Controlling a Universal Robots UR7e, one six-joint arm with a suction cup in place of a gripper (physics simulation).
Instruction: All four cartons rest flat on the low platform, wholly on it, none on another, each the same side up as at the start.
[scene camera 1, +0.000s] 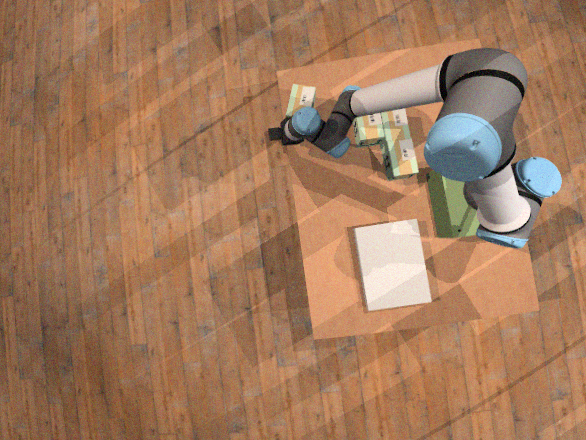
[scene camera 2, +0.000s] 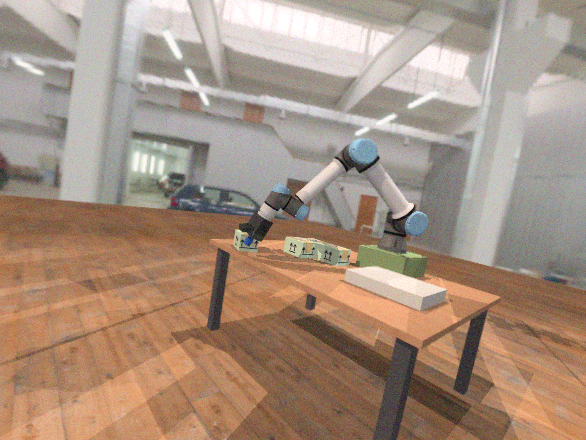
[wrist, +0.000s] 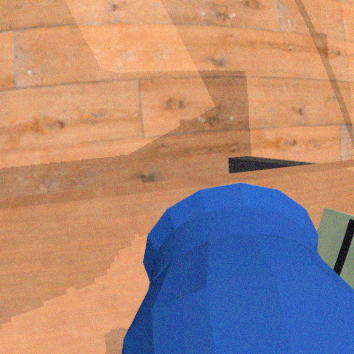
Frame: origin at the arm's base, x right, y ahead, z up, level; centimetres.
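Where they show: hand, tool point: (scene camera 2: 246, 244) (wrist: 232, 263); arm's base, link origin: (scene camera 2: 391, 250).
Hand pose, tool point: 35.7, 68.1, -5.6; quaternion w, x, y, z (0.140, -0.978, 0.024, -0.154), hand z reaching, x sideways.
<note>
Things, the pixels of their top centre, and the offset from my tool point, as dx, dy, dz. Level surfaces: height alone.
- tan carton, top centre: (scene camera 1: 300, 101) (scene camera 2: 247, 232) +12.1, -8.0, +3.0
- white low platform, top centre: (scene camera 1: 393, 264) (scene camera 2: 395, 279) -57.5, -32.9, -0.4
- orange table, surface height: dz -5.2
A lone green and tan carton (scene camera 1: 301, 98) (scene camera 2: 239, 243) lies near the table's far left corner. Its green side shows at the right edge of the wrist view (wrist: 331, 233). My blue suction cup (scene camera 1: 272, 134) (scene camera 2: 248, 241) (wrist: 239, 211) hangs low beside this carton at the table's edge, with nothing on it. Three more cartons lie close together further in: one (scene camera 1: 368, 129) (scene camera 2: 296, 246), one (scene camera 1: 396, 117), and one (scene camera 1: 402, 159) (scene camera 2: 335, 254). The white low platform (scene camera 1: 392, 264) (scene camera 2: 395, 286) lies bare at the table's near end.
The orange table (scene camera 1: 330, 237) (scene camera 2: 330, 284) stands on dark legs (scene camera 2: 218, 288) (wrist: 260, 164) over a wooden floor. The arm's green base block (scene camera 1: 447, 208) (scene camera 2: 390, 259) sits beside the platform. The arm's forearm passes over the carton cluster.
</note>
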